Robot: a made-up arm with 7 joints. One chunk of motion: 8 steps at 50 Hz.
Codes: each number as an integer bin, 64 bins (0 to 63) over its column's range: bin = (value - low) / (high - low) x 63, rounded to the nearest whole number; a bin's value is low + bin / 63 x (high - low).
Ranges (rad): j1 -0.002..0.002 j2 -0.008..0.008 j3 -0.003..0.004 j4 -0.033..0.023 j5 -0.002..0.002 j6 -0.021..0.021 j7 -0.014..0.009
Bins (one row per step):
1: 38 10 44 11 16 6 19
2: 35 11 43 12 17 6 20
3: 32 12 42 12 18 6 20
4: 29 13 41 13 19 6 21
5: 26 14 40 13 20 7 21
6: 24 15 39 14 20 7 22
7: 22 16 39 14 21 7 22
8: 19 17 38 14 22 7 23
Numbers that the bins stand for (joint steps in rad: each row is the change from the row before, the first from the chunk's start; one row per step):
1: 0.00041 -0.00546 0.00189 -0.02322 -0.00098 -0.01700 -0.00706
2: 0.00022 -0.00521 0.00178 -0.02233 -0.00092 -0.01700 -0.00670
3: 0.00003 -0.00495 0.00167 -0.02233 -0.00086 -0.01700 -0.00670
4: -0.00016 -0.00470 0.00156 -0.02144 -0.00079 -0.01700 -0.00633
5: -0.00035 -0.00444 0.00144 -0.02144 -0.00073 -0.01633 -0.00633
6: -0.00048 -0.00419 0.00133 -0.02056 -0.00073 -0.01633 -0.00597
7: -0.00060 -0.00394 0.00133 -0.02056 -0.00067 -0.01633 -0.00597
8: -0.00079 -0.00368 0.00122 -0.02056 -0.00060 -0.01633 -0.00560

